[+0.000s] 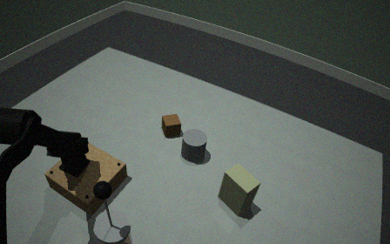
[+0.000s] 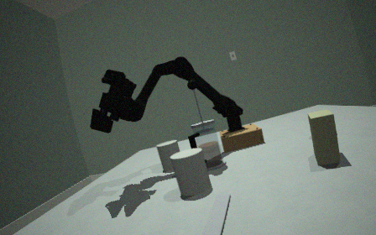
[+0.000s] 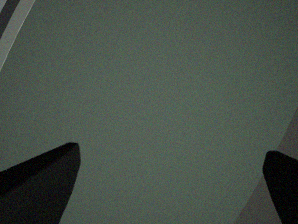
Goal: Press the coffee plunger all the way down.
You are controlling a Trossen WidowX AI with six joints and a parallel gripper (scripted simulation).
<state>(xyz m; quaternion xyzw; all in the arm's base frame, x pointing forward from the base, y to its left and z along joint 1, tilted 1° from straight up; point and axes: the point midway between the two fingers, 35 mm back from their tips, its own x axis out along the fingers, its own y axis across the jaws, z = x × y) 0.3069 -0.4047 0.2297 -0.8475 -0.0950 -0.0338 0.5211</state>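
Right now my gripper tip is 12 cm past the coffee press, 24 cm to the right of it and 16 cm above it. Round my gripper tip: orange cube 18 cm behind, 69 cm to the left, 27 cm below; tall yellow box 9 cm ahead, 51 cm to the left, 24 cm below.
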